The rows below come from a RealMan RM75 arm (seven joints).
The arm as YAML. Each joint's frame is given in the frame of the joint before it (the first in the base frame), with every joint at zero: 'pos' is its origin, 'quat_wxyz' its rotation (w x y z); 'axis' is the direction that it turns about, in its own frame. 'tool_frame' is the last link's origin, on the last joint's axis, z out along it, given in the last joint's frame.
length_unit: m
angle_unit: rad
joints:
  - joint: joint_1
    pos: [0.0, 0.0, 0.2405]
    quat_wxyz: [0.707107, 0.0, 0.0, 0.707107]
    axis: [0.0, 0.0, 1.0]
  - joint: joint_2
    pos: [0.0, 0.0, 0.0]
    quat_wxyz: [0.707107, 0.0, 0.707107, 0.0]
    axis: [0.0, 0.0, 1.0]
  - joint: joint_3
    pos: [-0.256, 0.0, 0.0]
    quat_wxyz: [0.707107, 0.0, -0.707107, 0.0]
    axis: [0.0, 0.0, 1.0]
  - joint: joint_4
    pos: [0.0, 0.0, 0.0]
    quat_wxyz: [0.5, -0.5, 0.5, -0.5]
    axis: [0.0, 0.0, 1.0]
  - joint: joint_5
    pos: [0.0, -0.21, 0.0]
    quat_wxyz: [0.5, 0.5, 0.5, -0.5]
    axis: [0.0, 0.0, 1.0]
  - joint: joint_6
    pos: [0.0, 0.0, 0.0]
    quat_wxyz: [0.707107, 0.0, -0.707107, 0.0]
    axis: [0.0, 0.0, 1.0]
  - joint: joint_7
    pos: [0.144, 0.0, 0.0]
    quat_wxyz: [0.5, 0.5, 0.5, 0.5]
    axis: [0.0, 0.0, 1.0]
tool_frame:
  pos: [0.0, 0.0, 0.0]
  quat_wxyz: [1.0, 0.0, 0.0, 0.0]
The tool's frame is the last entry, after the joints.
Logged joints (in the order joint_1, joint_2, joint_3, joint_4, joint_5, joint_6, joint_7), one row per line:
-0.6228 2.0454 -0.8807 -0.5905 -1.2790 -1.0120 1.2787
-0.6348 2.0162 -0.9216 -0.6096 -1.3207 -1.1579 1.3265
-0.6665 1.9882 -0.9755 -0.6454 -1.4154 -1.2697 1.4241
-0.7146 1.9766 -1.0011 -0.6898 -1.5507 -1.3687 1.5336
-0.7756 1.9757 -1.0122 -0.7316 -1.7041 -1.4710 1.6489
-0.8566 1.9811 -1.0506 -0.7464 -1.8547 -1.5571 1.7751
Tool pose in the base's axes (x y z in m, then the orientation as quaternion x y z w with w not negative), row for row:
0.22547 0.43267 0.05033 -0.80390 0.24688 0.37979 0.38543
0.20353 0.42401 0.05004 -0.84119 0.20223 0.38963 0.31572
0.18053 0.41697 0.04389 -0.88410 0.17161 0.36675 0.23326
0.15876 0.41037 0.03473 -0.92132 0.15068 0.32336 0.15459
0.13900 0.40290 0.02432 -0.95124 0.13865 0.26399 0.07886
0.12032 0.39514 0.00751 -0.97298 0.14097 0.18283 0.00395
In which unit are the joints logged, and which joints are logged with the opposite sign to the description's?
The joints are logged in radians. Opposite sign: joint_1.
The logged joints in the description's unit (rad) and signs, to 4 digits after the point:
0.6228 2.0454 -0.8807 -0.5905 -1.2790 -1.0120 1.2787
0.6348 2.0162 -0.9216 -0.6096 -1.3207 -1.1579 1.3265
0.6665 1.9882 -0.9755 -0.6454 -1.4154 -1.2697 1.4241
0.7146 1.9766 -1.0011 -0.6898 -1.5507 -1.3687 1.5336
0.7756 1.9757 -1.0122 -0.7316 -1.7041 -1.4710 1.6489
0.8566 1.9811 -1.0506 -0.7464 -1.8547 -1.5571 1.7751

